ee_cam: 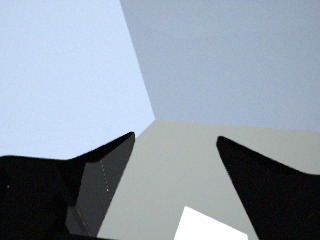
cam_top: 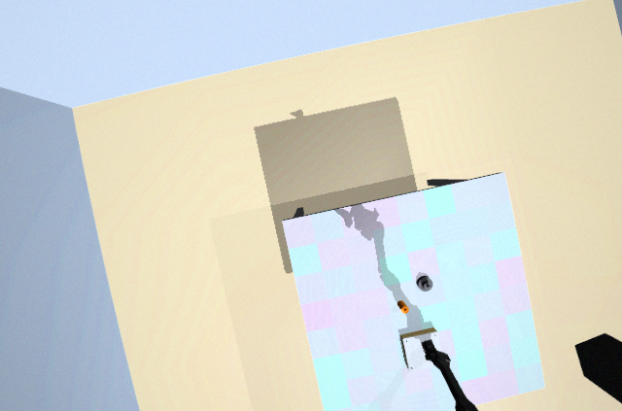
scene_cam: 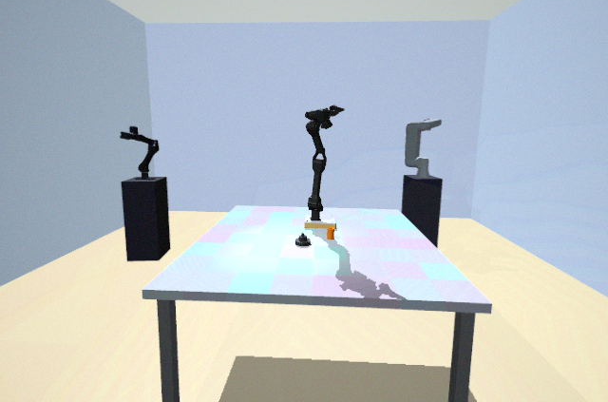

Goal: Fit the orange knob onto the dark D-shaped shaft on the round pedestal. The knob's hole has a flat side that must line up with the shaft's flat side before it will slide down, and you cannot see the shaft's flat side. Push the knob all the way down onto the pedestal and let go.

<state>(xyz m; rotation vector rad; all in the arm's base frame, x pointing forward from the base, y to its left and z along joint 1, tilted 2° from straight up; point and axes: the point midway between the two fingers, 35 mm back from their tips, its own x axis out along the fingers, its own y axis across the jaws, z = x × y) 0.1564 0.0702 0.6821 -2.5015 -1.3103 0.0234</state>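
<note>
Now: gripper tip 69 cm above the orange knob, 9 cm short of it and 6 cm to the left of it. Round my gripper tip: round pedestal 69 cm below, 23 cm to the right, 16 cm ahead.
</note>
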